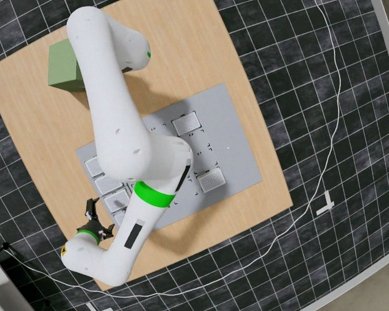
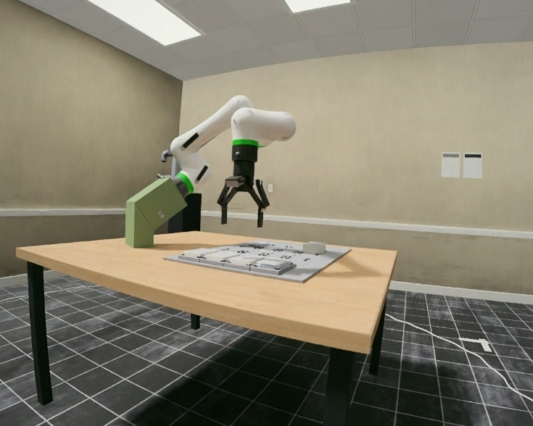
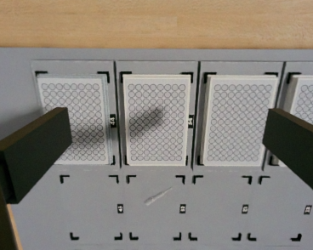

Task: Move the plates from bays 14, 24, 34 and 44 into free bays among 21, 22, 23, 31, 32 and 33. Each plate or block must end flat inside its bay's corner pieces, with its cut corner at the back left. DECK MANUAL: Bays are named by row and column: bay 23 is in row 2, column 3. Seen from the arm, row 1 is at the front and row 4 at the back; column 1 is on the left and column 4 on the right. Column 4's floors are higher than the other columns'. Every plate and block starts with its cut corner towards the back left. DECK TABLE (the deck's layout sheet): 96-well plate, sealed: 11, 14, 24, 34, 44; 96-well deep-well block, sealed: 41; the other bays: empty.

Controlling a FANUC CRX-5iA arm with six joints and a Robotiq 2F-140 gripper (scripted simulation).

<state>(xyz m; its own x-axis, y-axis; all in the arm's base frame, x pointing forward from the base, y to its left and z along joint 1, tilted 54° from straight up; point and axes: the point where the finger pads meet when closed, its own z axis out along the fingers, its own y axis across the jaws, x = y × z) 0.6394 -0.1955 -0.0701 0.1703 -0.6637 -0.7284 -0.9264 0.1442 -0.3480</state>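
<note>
The white block lies 2 cm ahead of my hand, 55 cm to the left of it and 14 cm below it. Round my hand: sealed plate: 30 cm behind, 49 cm to the left, 15 cm below.
</note>
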